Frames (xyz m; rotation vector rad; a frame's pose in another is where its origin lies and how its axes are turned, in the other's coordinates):
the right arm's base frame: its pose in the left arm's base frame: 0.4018 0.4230 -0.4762 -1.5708 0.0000 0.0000
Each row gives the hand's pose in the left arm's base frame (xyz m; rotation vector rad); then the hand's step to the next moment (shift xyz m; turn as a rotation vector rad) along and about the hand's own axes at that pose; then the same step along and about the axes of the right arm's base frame.
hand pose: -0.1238 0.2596 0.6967 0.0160 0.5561 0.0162
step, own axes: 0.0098 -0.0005 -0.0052 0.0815 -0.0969 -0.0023
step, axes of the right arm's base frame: 0.0056 0.0096 -0.0003 0.0691 0.0469 -0.0952
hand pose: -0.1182 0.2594 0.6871 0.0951 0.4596 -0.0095
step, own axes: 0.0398 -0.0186 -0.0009 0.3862 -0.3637 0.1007
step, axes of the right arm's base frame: 0.0347 0.0201 -0.0179 0.3796 0.1140 -0.3668
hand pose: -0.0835 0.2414 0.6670 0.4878 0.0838 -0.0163
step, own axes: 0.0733 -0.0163 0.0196 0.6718 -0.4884 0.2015
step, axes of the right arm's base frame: 0.0740 -0.0034 -0.0233 0.6674 0.1076 -0.5229
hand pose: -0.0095 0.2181 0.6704 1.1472 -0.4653 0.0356
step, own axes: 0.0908 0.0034 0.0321 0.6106 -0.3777 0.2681
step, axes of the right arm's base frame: 0.0704 -0.0473 -0.0457 0.5606 0.0126 -0.5224
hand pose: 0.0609 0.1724 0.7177 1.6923 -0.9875 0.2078
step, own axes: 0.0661 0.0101 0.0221 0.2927 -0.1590 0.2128
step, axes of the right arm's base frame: 0.0276 -0.0378 -0.0526 0.2251 0.0217 -0.3242
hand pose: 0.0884 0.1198 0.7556 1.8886 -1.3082 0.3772
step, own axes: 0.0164 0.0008 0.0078 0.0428 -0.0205 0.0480
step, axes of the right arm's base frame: 0.0048 -0.0057 -0.0166 0.0273 0.0128 -0.0604
